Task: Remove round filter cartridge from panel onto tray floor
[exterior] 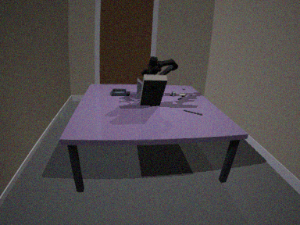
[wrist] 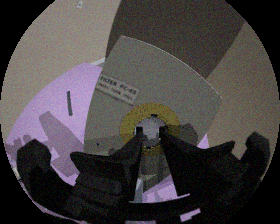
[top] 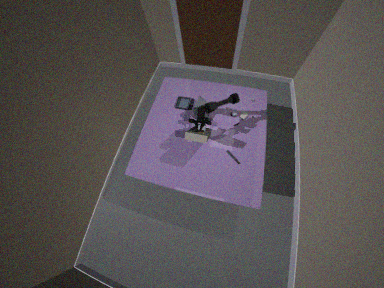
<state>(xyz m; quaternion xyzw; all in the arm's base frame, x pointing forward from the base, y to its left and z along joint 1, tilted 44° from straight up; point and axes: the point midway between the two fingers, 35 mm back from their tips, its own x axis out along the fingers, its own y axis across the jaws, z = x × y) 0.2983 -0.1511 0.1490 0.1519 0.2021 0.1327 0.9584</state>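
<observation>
The round filter cartridge lies 10 mm ahead of my gripper tip and 10 mm below it. The rest, counted from my gripper tip: dark tray: 420 mm behind, 270 mm to the right, 220 mm below; then service panel: 30 mm behind, 80 mm below.
</observation>
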